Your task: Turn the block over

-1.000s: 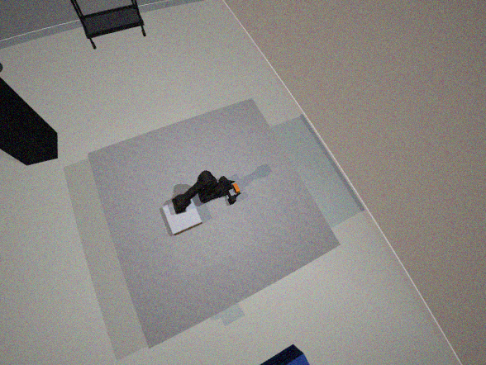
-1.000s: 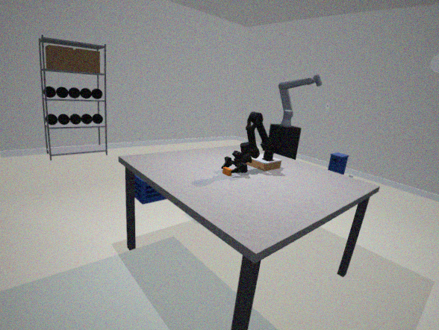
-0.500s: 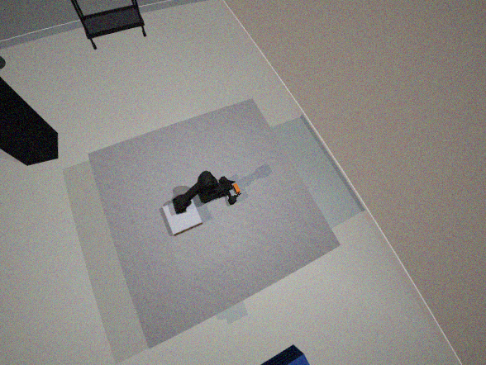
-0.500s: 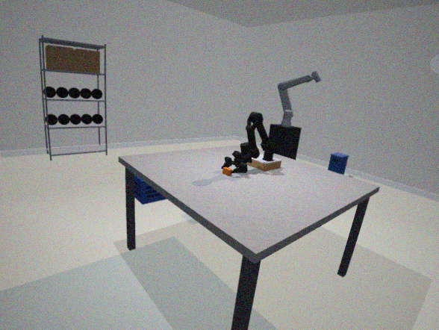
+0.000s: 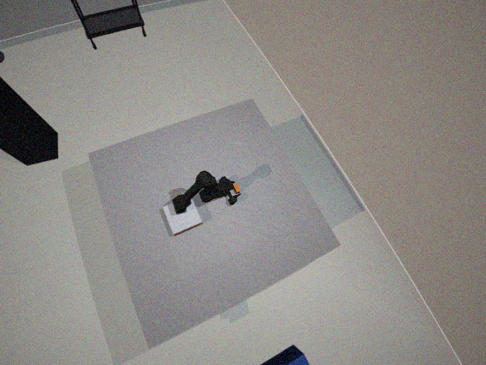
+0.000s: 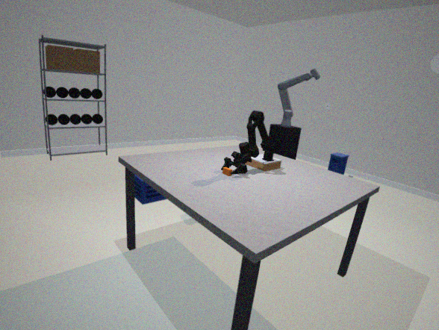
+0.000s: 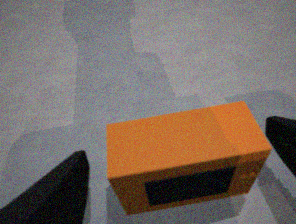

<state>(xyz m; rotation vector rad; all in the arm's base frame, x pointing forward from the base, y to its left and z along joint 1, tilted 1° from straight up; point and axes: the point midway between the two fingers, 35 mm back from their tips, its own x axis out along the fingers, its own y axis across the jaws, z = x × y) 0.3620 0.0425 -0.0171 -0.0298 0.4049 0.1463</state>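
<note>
The block lies 2 cm behind my gripper tip.
</note>
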